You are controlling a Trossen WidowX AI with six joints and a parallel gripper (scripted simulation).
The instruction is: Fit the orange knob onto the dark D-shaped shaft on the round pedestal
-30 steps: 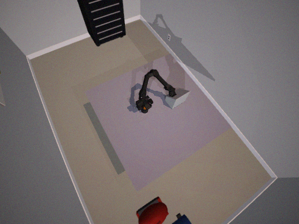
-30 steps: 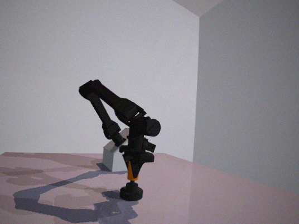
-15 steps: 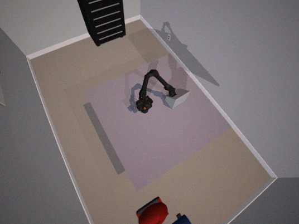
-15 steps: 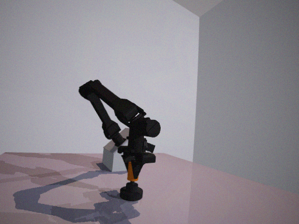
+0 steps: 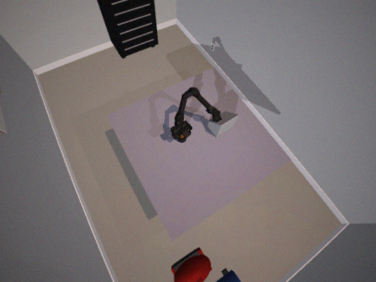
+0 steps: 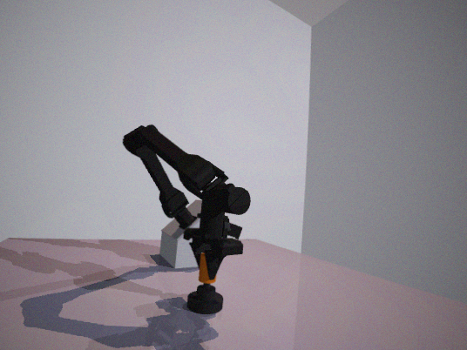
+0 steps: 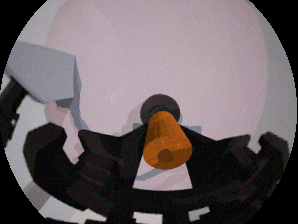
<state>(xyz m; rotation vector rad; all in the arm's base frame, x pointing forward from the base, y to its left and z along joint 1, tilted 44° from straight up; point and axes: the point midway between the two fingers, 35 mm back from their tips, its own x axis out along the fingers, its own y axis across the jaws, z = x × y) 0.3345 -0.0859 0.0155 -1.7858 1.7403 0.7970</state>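
The orange knob is 2 cm above my gripper tip. From my gripper tip the other things lie so: dark round pedestal (4 cm below).
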